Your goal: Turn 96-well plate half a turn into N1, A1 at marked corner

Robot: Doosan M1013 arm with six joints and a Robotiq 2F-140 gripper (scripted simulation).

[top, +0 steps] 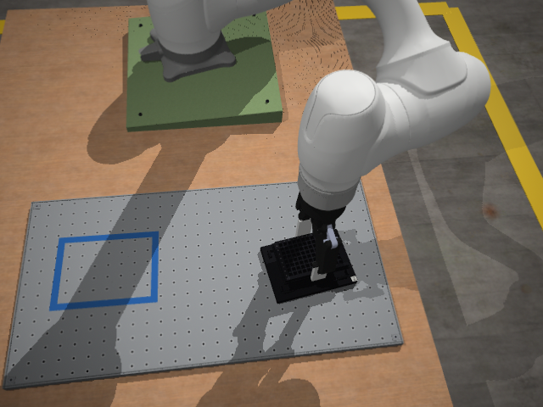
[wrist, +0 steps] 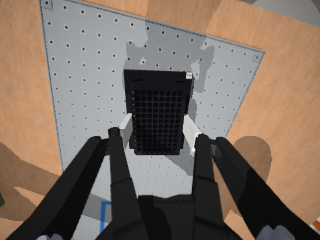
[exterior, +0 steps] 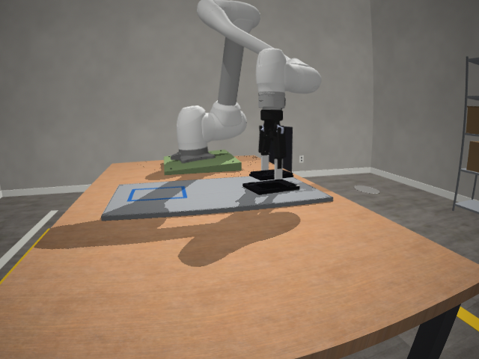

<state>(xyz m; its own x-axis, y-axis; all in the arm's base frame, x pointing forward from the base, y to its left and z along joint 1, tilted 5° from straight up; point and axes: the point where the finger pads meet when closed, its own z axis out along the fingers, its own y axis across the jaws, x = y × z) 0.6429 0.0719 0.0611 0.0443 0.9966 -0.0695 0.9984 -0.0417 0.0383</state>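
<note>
Right now my hand is 6 cm above the black plate nest N1. Round my hand: white A1 mark: 6 cm ahead, 7 cm to the left, 6 cm below; then black 96-well plate: 2 cm below.
</note>
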